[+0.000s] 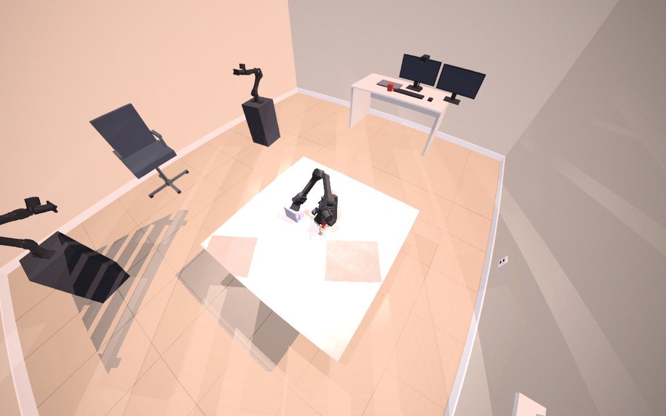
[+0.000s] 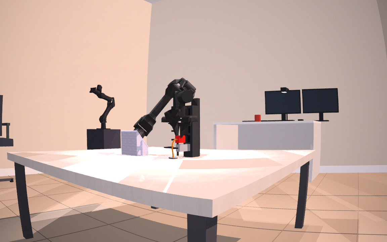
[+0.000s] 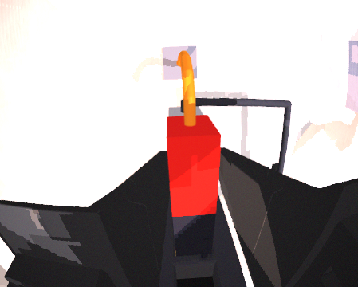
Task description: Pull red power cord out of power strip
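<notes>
My gripper tip is 30 mm to the right of the red plug.
</notes>
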